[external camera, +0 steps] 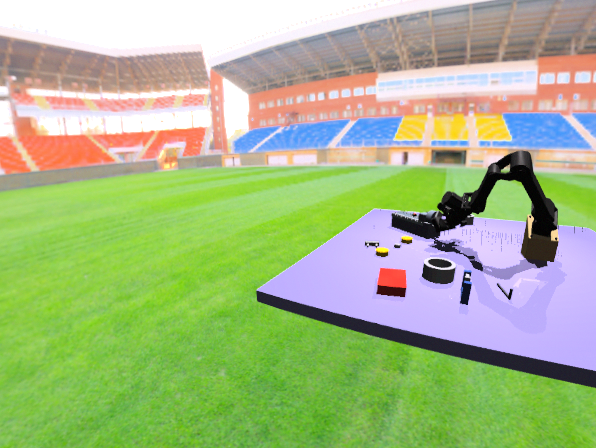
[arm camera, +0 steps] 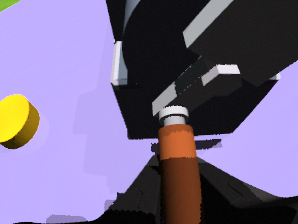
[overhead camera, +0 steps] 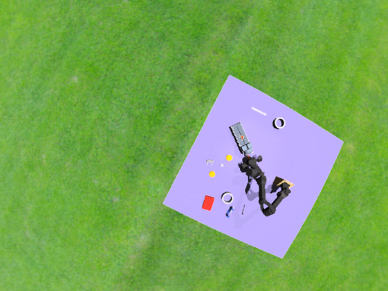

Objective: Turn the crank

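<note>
Now: gripper tip 3 cm below the brown crank handle, 2 cm past it and 1 cm to the right of it. From my gripper tip the other things lie so: red pointer (13 cm ahead, 10 cm to the right, 4 cm above); then white bar (40 cm to the right, 11 cm ahead, 4 cm below); then small grey bracket (23 cm ahead, 22 cm to the left, 3 cm below).
</note>
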